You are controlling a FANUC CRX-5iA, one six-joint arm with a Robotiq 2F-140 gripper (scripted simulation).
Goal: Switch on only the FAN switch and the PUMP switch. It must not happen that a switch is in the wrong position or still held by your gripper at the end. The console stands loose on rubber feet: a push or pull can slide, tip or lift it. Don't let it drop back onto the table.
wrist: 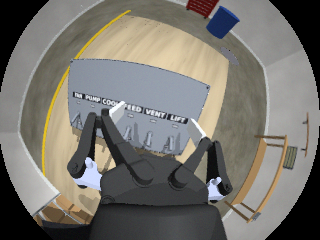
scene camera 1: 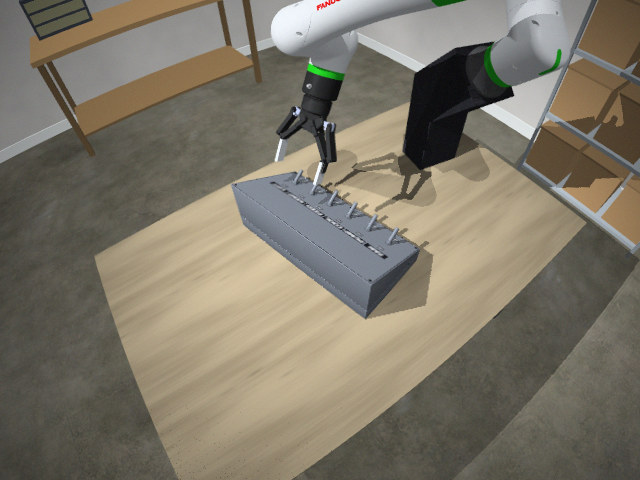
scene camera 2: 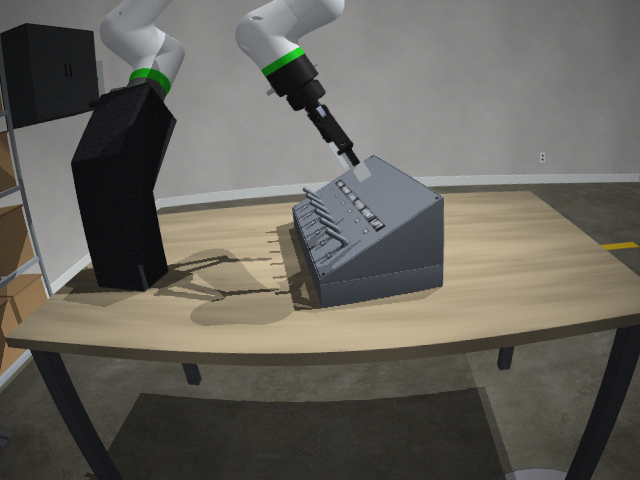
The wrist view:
my gripper: 157, 116
grey sloped console: 159, 103
